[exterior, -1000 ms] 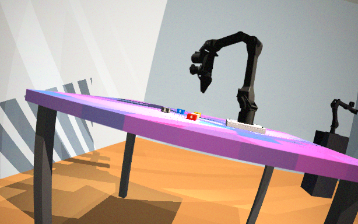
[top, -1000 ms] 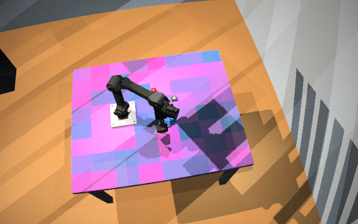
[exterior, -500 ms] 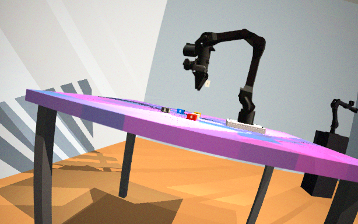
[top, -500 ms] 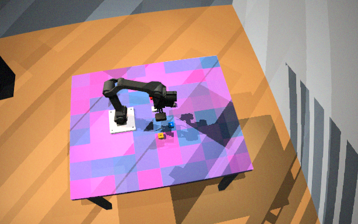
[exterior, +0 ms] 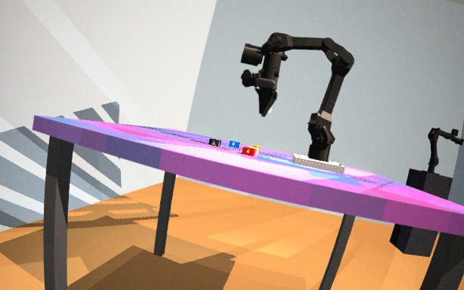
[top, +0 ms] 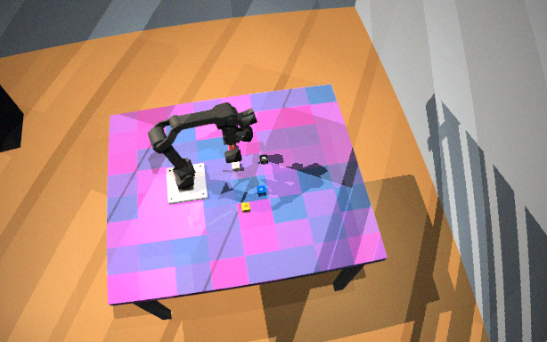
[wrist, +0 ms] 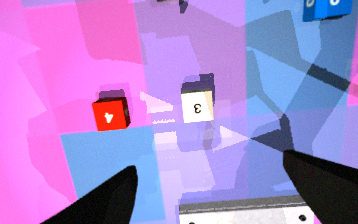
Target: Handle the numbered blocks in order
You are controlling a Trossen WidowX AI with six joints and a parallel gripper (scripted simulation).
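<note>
Right now my gripper tip is 8 cm short of the blue block, 14 cm to the left of it and 11 cm above it. The rest, counted from my gripper tip: cream block (1 cm ahead, 11 cm below); then dark block (13 cm ahead, 11 cm below); then red block (1 cm ahead, 9 cm to the left, 11 cm below).
</note>
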